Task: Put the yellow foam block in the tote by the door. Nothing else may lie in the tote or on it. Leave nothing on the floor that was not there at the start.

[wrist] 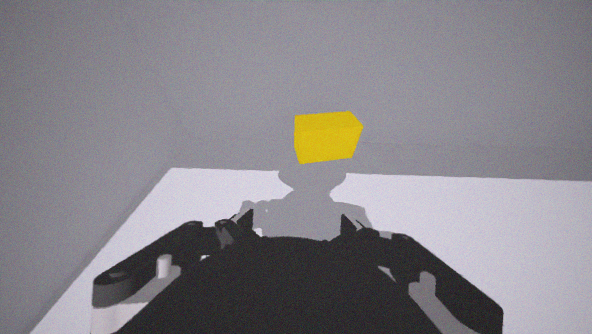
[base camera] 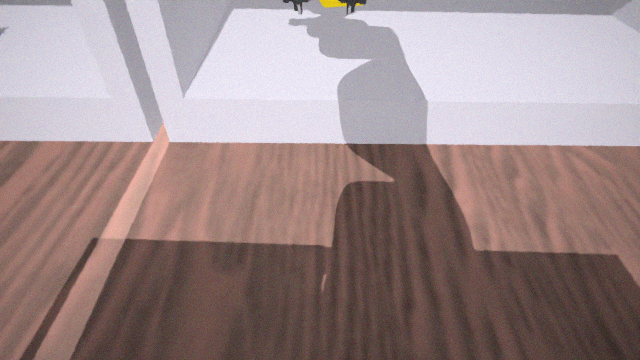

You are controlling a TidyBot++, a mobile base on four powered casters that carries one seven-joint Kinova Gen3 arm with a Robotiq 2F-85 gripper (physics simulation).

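Places are measured from the arm's base along level axes (x ahead, y left, z up), in metres.
Where they show: gripper, between the fingertips: (wrist: 296, 221) (base camera: 324, 10).
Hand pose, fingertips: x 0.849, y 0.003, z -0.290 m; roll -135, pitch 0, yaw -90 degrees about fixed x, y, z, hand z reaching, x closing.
Note:
After its pixels a point has its place.
The yellow foam block (base camera: 334, 3) @(z -0.313, x 0.965, y -0.018 m) (wrist: 327, 137) @(z -0.274, x 0.969, y -0.034 m) is on a white shelf (base camera: 500, 60) @(z -0.320, x 0.717, y -0.301 m) (wrist: 475, 225) @(z -0.320, x 0.874, y -0.207 m), towards its back, in the shade; the top edge of the base camera view cuts it off. My gripper (base camera: 325, 8) @(z -0.290, x 0.849, y 0.003 m) (wrist: 296, 221) @(z -0.290, x 0.849, y 0.003 m) is open, with nothing between its fingertips. In the wrist view the block is beyond the fingertips, a little right of the midline between them, and apart from them. The tote does not show in either view.
A white upright panel (base camera: 150, 55) @(z -0.258, x 0.559, y 0.223 m) divides the shelf from another white bay (base camera: 40, 55) @(z -0.320, x 0.683, y 0.468 m) on the left. A small dark blue thing is cut off at that bay's left edge. Grey walls are at the back and left. The wooden floor (base camera: 240, 195) @(z -0.397, x 0.449, y 0.104 m) carries the robot's shadow.

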